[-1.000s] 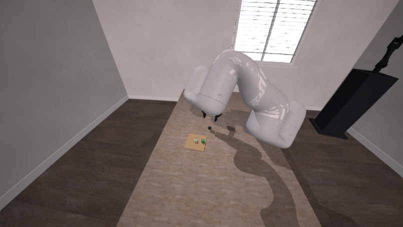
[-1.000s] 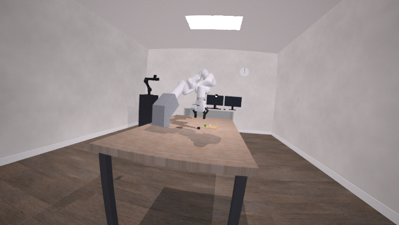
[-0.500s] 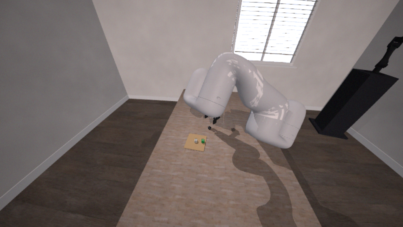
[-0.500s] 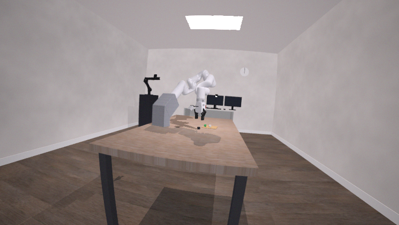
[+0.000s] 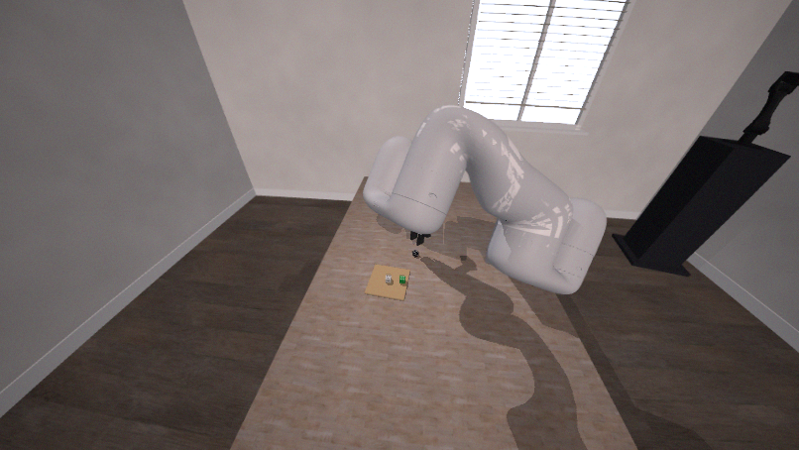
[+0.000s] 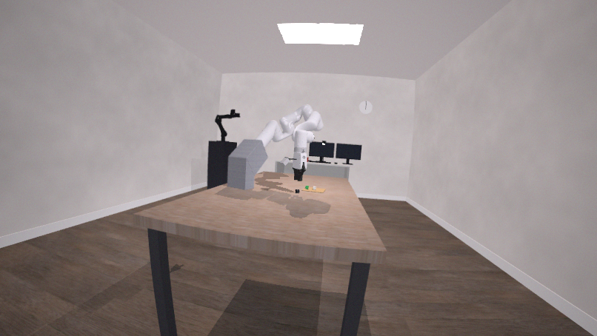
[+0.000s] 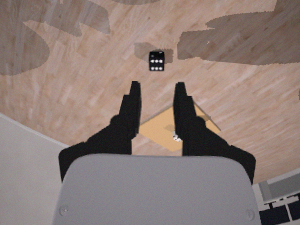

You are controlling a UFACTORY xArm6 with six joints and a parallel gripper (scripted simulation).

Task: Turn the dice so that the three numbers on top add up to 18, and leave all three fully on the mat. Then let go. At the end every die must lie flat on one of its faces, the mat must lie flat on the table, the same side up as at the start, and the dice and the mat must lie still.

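Right now the black die is 90 mm below my hand. Round my hand: mat (60 mm ahead, 160 mm to the left, 100 mm below); then white die (60 mm ahead, 160 mm to the left, 80 mm below); then green die (10 mm ahead, 150 mm to the left, 80 mm below).
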